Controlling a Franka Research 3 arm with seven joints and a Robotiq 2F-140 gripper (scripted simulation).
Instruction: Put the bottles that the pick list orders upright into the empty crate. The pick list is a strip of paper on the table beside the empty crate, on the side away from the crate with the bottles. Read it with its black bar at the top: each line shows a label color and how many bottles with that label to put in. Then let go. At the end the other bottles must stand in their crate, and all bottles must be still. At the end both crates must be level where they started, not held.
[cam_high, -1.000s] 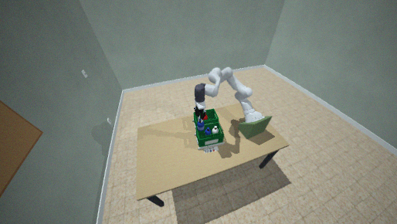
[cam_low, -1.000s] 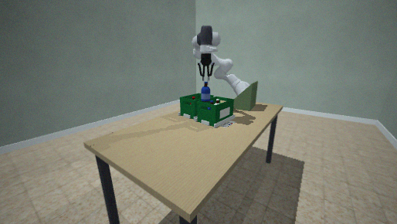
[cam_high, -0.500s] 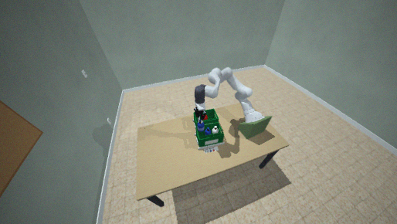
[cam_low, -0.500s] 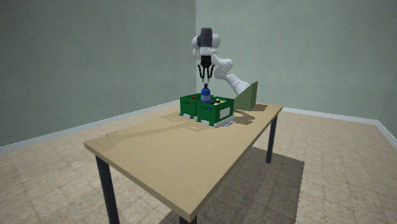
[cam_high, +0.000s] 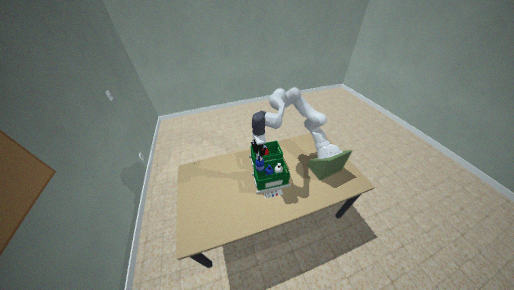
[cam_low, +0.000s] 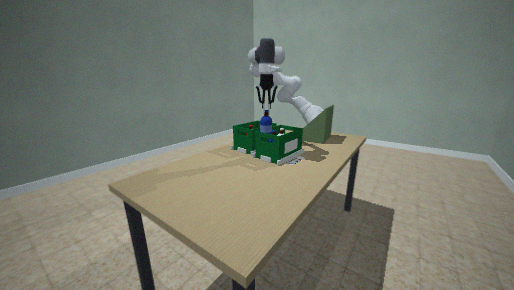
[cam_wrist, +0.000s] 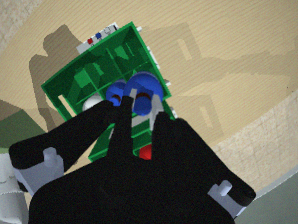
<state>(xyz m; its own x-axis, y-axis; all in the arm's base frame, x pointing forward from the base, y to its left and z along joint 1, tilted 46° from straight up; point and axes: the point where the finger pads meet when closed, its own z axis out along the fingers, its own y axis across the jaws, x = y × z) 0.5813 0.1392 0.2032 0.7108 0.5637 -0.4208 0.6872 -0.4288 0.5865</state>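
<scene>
Right now my hand is 90 mm past the blue-capped bottle and 230 mm above it. Round my hand: red-labelled bottle (120 mm behind, 240 mm to the right, 230 mm below); white-capped bottle (180 mm behind, 230 mm below); green-capped bottle (30 mm behind, 150 mm to the right, 230 mm below).
</scene>
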